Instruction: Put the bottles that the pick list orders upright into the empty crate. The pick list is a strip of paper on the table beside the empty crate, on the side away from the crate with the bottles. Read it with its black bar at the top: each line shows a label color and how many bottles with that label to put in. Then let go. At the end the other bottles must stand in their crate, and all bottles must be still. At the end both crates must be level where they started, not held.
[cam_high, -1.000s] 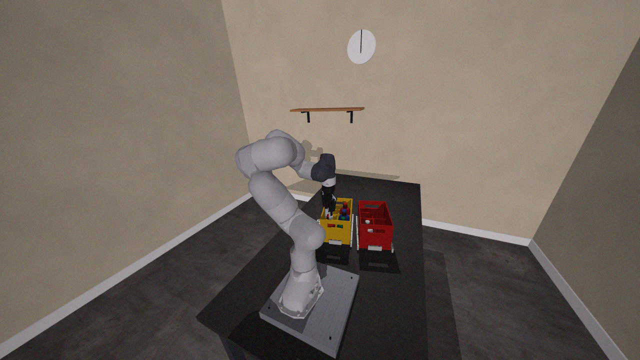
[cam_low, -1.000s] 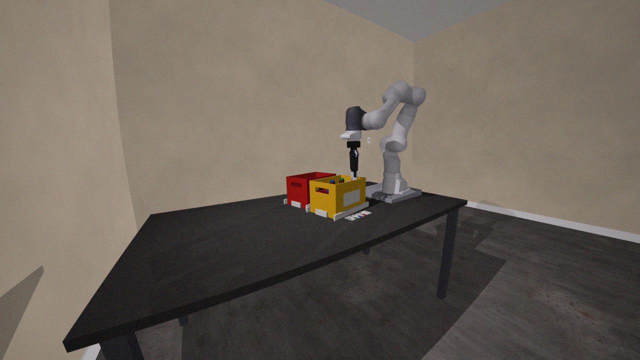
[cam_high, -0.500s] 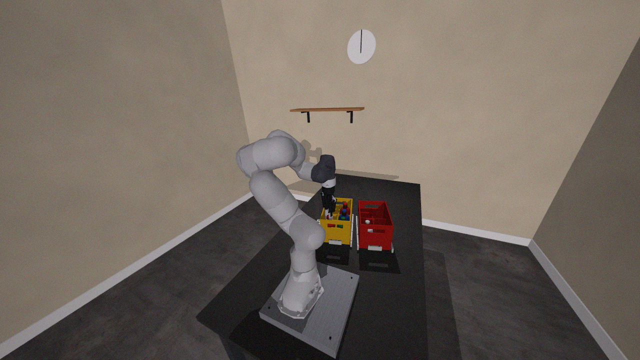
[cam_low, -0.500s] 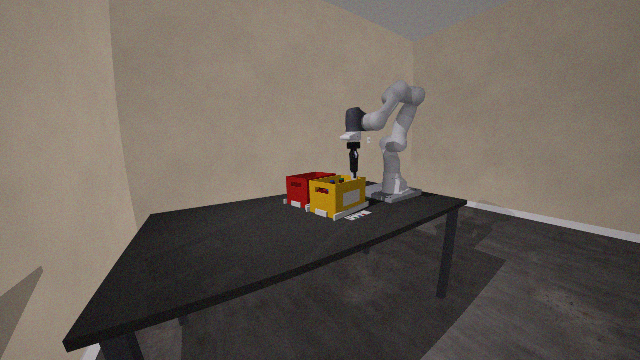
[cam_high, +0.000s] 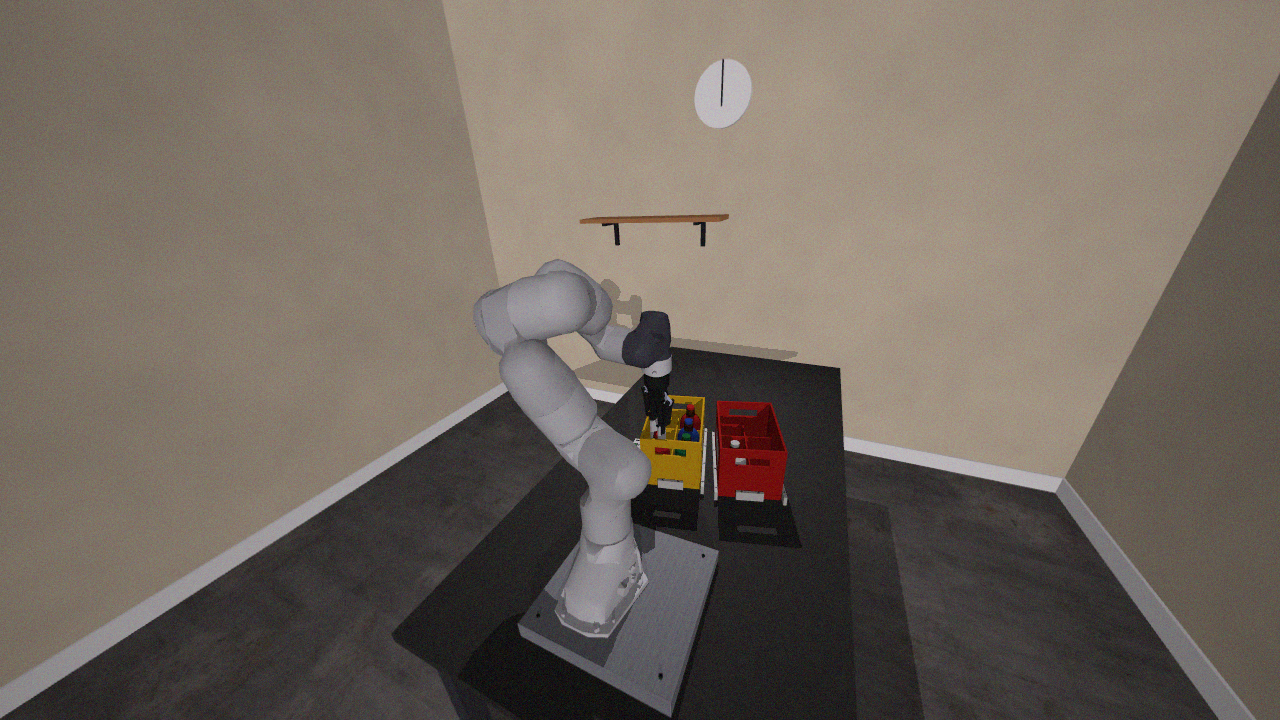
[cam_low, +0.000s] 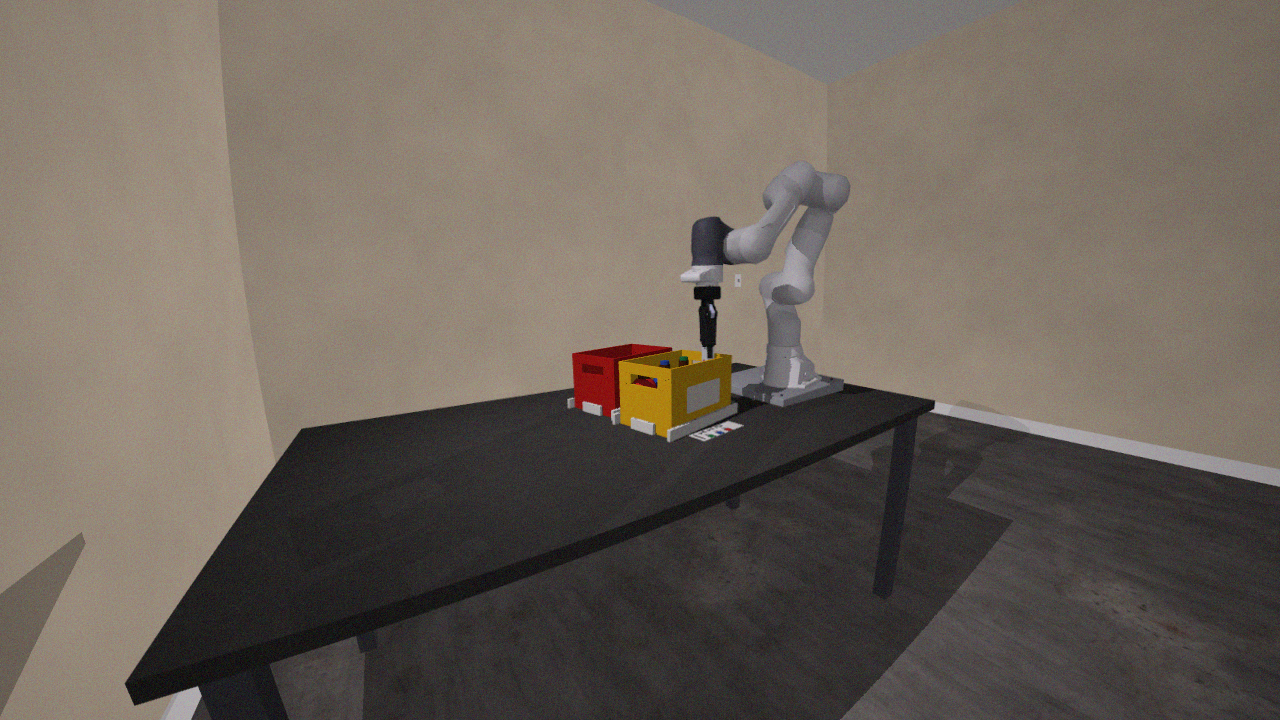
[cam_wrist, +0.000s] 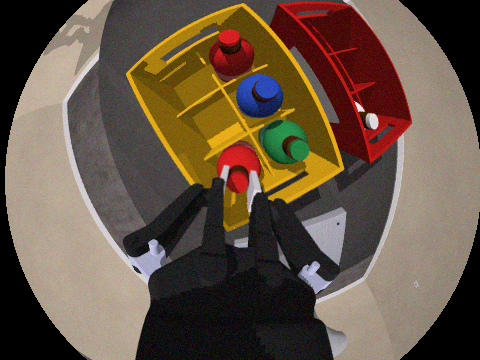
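The green-labelled bottle is 90 mm to the right of my hand, 80 mm below it and 20 mm ahead of it. Round my hand: yellow crate (90 mm below, 90 mm ahead, 20 mm to the right); then blue-labelled bottle (100 mm ahead, 80 mm below, 70 mm to the right); then pick list (170 mm below, 120 mm to the left, 70 mm ahead).
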